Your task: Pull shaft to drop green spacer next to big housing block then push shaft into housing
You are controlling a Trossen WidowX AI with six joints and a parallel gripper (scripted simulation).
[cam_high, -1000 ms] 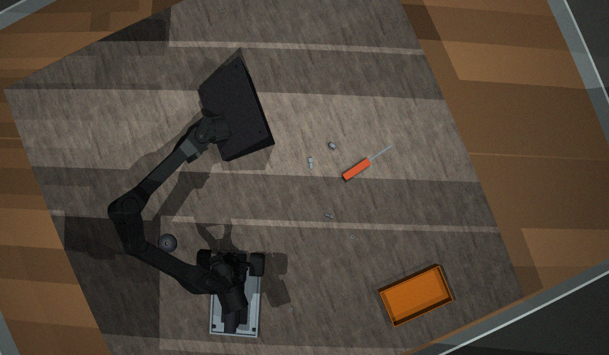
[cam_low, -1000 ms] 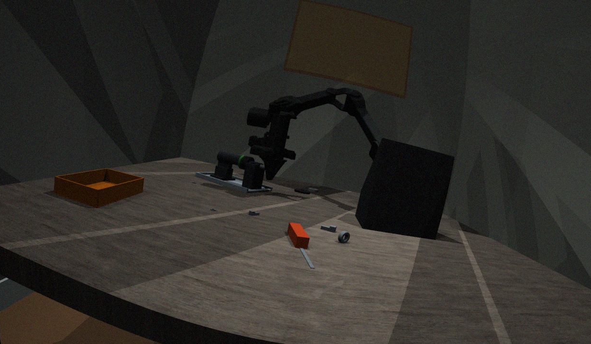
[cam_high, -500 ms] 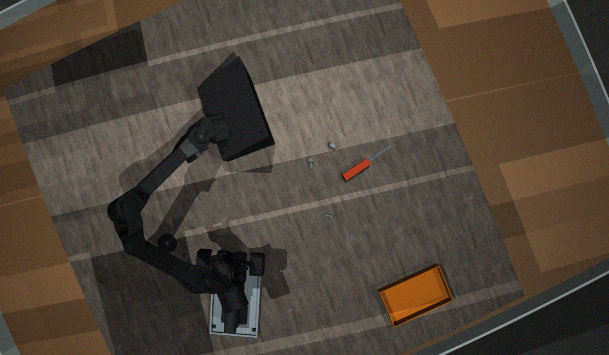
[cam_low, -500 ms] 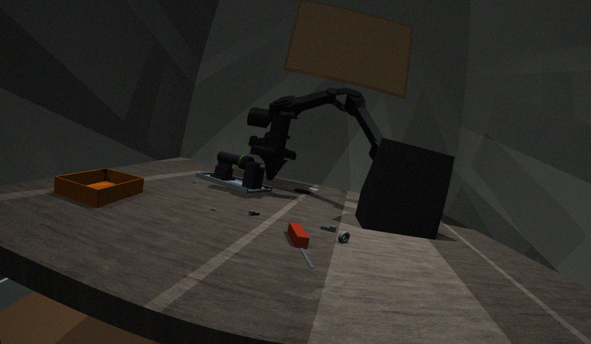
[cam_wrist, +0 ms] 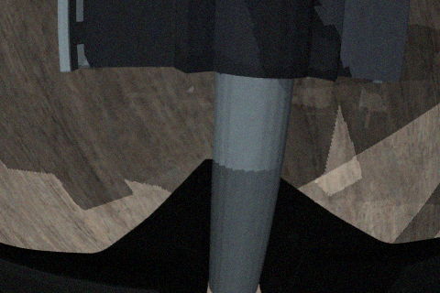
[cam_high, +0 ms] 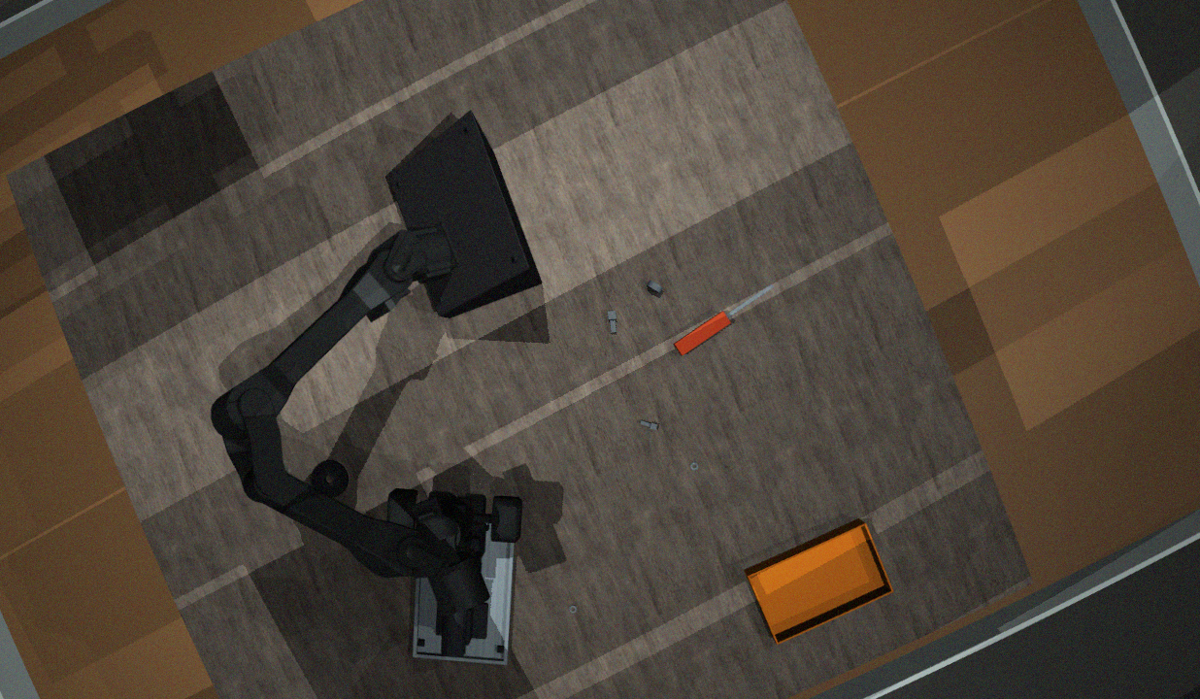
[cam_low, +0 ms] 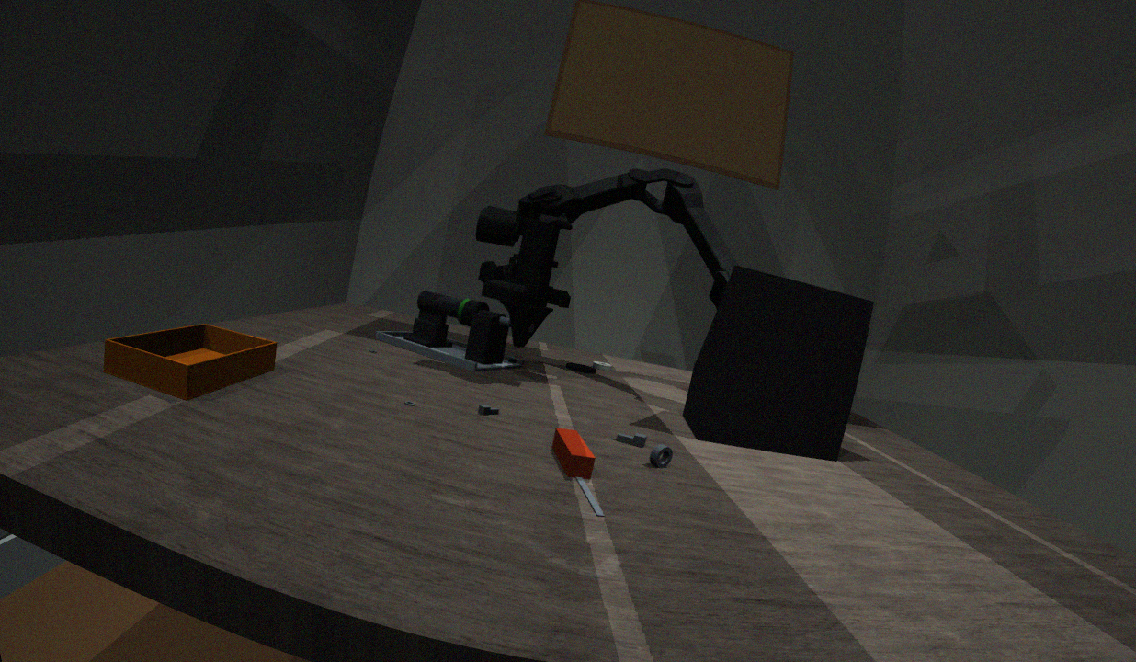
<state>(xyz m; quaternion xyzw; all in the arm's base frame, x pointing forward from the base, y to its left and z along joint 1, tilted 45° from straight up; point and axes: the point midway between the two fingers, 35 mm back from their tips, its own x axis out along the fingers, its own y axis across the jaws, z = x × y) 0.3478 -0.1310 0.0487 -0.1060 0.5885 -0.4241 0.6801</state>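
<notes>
My gripper tip is now 6 cm short of the grey shaft, 3 cm to the left of it and 3 cm below it. Round my gripper tip: green spacer 10 cm ahead, 5 cm to the right, 3 cm above; nut 39 cm to the left, 19 cm behind, 3 cm below; dark round piece 19 cm to the right, 11 cm behind, 4 cm below.
</notes>
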